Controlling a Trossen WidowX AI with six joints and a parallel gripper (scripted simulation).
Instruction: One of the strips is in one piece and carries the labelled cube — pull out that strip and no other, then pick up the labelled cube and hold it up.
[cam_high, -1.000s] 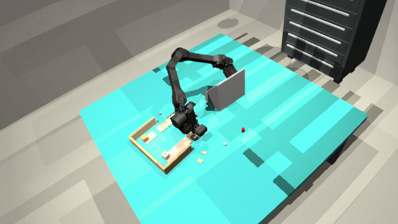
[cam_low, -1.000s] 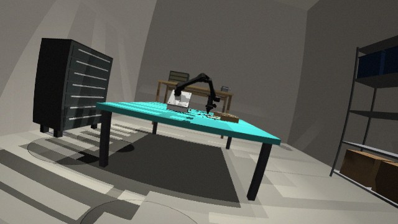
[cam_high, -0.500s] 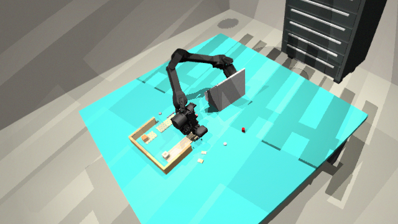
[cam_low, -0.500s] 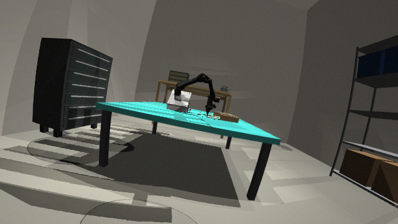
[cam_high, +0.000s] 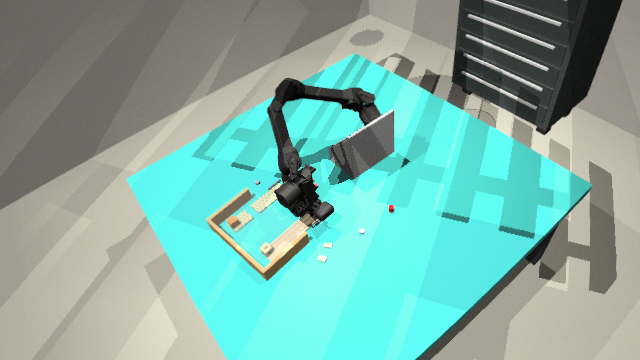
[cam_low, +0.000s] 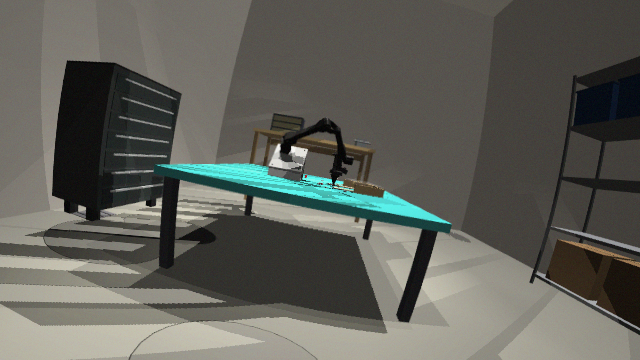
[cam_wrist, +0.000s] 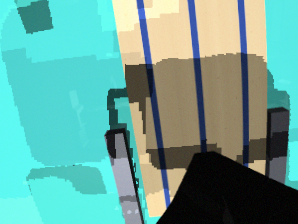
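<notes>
Right now my gripper tip is 9 cm short of the pale strip and 2 cm to the right of it. The rest, counted from my gripper tip: cream cube 20 cm ahead, 4 cm to the left, 2 cm above.
</notes>
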